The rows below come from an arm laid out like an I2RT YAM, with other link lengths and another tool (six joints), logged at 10 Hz.
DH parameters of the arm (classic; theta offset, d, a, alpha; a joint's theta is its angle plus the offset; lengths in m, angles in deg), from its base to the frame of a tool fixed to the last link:
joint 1: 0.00 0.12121 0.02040 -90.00
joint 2: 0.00 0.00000 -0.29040 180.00
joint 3: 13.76 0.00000 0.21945 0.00
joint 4: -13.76 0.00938 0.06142 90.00
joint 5: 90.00 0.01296 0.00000 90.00
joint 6: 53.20 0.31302 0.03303 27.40
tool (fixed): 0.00 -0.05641 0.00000 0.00
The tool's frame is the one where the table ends.
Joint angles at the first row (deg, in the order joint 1, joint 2, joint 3, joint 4, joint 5, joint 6):
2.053 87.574 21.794 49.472 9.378 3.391
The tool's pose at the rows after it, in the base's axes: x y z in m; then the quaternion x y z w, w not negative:
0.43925 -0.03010 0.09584 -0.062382 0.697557 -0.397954 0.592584
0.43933 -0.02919 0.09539 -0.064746 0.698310 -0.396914 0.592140
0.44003 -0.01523 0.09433 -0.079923 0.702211 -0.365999 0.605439
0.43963 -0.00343 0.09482 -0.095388 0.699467 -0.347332 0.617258
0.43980 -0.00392 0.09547 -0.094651 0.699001 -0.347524 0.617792
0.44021 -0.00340 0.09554 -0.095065 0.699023 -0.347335 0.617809
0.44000 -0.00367 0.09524 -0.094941 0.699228 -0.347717 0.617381
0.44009 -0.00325 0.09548 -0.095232 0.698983 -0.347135 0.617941
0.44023 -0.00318 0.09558 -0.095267 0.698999 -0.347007 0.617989
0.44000 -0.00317 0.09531 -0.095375 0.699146 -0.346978 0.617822
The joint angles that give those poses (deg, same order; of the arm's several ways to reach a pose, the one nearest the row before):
2.020 87.961 21.694 50.262 8.627 3.132
2.023 87.907 21.882 49.832 8.416 3.029
0.372 87.892 21.887 49.717 2.615 3.134
-0.177 87.975 21.457 50.561 -0.970 2.537
-0.276 87.933 21.458 50.626 -1.027 2.547
-0.175 87.979 21.573 50.538 -0.971 2.549
-0.174 87.980 21.534 50.538 -0.912 2.546
-0.175 87.976 21.533 50.579 -1.004 2.544
-0.176 87.978 21.578 50.536 -1.021 2.548
-0.175 87.978 21.526 50.560 -1.022 2.546

